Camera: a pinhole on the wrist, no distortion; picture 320 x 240 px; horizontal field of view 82.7 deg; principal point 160.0 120.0 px. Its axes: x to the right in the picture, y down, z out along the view. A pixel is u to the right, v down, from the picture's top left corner.
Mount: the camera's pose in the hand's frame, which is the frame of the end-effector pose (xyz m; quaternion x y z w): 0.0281 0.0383 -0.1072 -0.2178 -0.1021 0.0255 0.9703
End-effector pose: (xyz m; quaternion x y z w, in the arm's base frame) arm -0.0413 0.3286 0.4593 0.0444 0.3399 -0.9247 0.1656
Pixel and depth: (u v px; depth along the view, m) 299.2 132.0 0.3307
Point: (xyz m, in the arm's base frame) -0.1548 -0.0290 0.4549
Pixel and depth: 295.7 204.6 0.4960
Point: -0.1361 -0.2934 0.3347
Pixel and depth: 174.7 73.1 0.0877
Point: -0.0391 0.2966 0.4079
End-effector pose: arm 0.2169 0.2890 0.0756 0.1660 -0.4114 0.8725 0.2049
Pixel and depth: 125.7 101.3 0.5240
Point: 0.3154 -0.1488 0.0835
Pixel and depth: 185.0 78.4 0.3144
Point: 0.1844 0.0626 0.1345
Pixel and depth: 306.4 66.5 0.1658
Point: 0.0828 0.2056 0.1349
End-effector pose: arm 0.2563 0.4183 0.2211 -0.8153 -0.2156 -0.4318 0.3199
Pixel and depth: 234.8 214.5 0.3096
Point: 0.5756 0.2826 0.1341
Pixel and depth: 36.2 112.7 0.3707
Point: 0.2977 0.4138 -0.1566
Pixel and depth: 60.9 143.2 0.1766
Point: 0.2907 0.3390 0.0839
